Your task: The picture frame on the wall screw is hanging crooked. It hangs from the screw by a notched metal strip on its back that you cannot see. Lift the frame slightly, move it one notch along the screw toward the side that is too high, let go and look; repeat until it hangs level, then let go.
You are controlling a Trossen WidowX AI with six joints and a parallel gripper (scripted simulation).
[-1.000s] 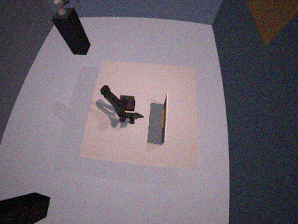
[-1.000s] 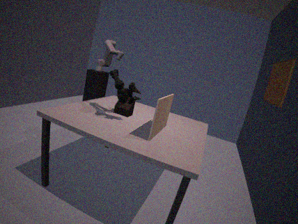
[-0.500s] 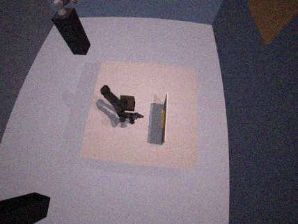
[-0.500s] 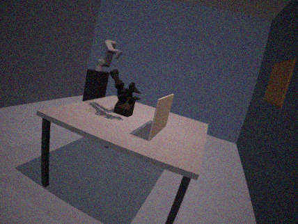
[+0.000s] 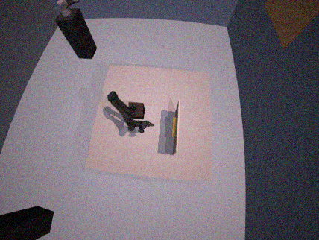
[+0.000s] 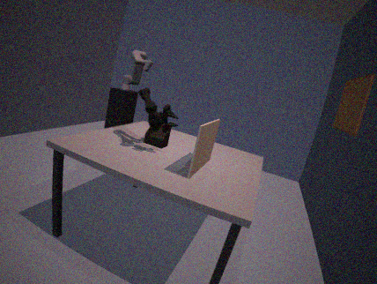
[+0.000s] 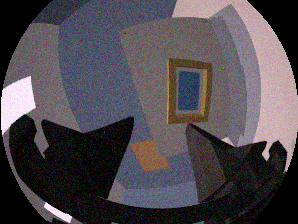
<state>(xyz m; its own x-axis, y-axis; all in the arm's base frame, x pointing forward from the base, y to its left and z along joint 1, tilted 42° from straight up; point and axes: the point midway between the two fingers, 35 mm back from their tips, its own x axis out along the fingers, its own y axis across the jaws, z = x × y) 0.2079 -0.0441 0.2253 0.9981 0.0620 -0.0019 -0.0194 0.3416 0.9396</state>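
Now: the picture frame 190 mm ahead of my gripper tip, 30 mm to the left of it and 90 mm below it. Round my gripper tip: upright wall panel (200 mm ahead, 30 mm to the left, 100 mm below).
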